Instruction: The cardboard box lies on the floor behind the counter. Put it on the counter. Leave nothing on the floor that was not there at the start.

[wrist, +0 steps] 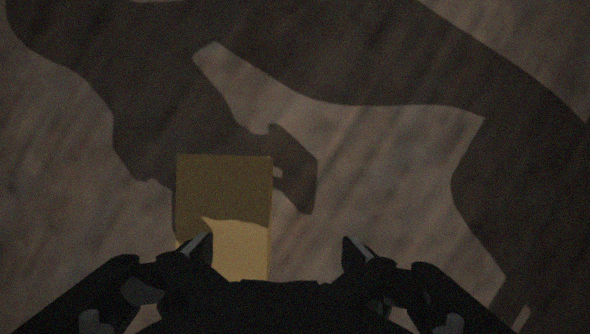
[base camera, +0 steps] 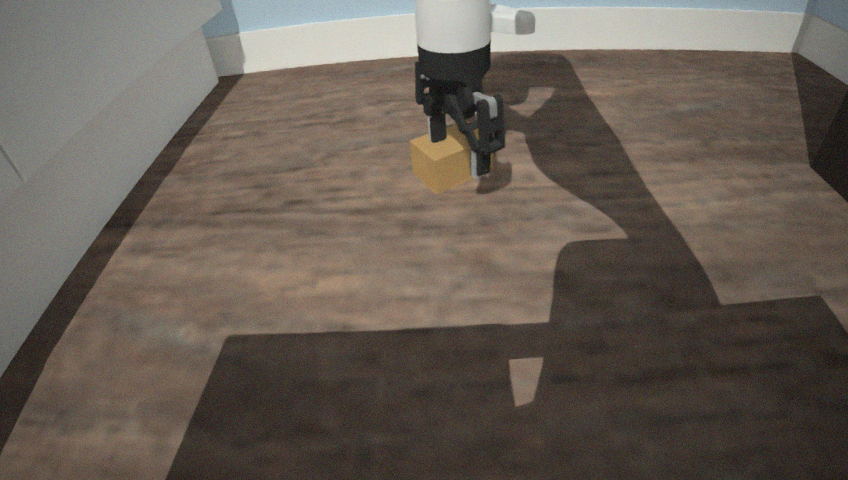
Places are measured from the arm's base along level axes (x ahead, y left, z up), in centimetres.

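Pixels of known places: gripper, fingertip midpoint: (wrist: 278, 249) (base camera: 457, 156).
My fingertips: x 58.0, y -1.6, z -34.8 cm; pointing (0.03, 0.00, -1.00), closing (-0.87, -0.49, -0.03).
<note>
Behind a point stands the place of what it marks.
The cardboard box (base camera: 439, 168) {x 57.5, y 0.7, z -36.0 cm} (wrist: 240, 252) {x 60.0, y -0.2, z -34.6 cm}, small and yellow-brown, lies on the wooden floor. My gripper (base camera: 458, 157) {x 58.0, y -1.6, z -34.8 cm} (wrist: 278, 249) {x 58.0, y -1.6, z -34.8 cm} points down at it with its fingers wide apart. In the wrist view the left fingertip overlaps the box's left part, and the right fingertip is off to the right, with a gap of floor between it and the box. In the base view one fingertip appears over the box's top face, and the other hangs by its right side. Whether either finger touches it, I cannot tell. The gripper's body hides the box's near end in the wrist view.
A pale grey panel (base camera: 89, 148) {x 60.9, y 48.3, z -29.9 cm} runs along the left in the base view; whether it is the counter's side, I cannot tell. A white baseboard (base camera: 333, 40) {x 107.1, y 21.0, z -34.6 cm} and blue wall are behind. A dark object (base camera: 836, 154) {x 56.5, y -53.8, z -35.5 cm} stands at the right edge. Robot shadows cross the floor.
</note>
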